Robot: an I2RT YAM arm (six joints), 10 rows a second.
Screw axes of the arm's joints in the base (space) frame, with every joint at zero. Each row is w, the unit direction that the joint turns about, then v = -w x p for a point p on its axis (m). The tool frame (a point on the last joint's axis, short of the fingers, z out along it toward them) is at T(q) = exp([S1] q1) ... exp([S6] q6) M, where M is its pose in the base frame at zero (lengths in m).
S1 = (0, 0, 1, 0.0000, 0.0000, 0.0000)
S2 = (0, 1, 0, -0.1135, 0.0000, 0.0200)
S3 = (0, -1, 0, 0.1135, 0.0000, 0.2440)
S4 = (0, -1, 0, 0.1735, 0.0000, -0.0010)
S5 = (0, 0, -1, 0.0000, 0.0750, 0.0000)
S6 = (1, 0, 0, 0.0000, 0.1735, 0.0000)
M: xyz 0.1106 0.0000 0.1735 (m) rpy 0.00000 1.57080 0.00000 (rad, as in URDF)
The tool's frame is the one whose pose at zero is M.
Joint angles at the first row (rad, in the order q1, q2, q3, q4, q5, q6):
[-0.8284 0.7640 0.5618 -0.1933 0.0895 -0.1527]
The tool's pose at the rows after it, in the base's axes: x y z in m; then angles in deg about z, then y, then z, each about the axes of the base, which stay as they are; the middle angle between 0 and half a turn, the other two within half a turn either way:
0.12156 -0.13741 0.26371 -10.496 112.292 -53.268
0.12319 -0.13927 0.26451 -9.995 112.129 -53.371
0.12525 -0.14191 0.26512 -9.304 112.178 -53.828
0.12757 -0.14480 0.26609 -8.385 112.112 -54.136
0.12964 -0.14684 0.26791 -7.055 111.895 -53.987
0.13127 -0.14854 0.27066 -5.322 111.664 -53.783
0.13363 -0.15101 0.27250 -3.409 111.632 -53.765
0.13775 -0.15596 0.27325 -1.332 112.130 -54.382
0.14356 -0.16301 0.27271 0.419 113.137 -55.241
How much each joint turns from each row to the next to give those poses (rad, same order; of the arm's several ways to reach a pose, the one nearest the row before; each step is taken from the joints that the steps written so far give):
[0.0000 0.0042 -0.0002 0.0090 0.0042 0.0081]
[0.0001 0.0125 0.0052 0.0101 0.0019 0.0091]
[-0.0001 0.0179 0.0076 0.0092 0.0073 0.0152]
[-0.0004 0.0191 0.0087 0.0114 0.0046 0.0178]
[0.0004 0.0141 0.0097 0.0082 -0.0019 0.0220]
[-0.0003 0.0111 0.0126 0.0027 -0.0034 0.0284]
[0.0003 0.0171 0.0123 0.0053 0.0000 0.0333]
[0.0002 0.0339 0.0179 0.0069 0.0098 0.0413]
[-0.0002 0.0484 0.0227 0.0073 0.0128 0.0384]

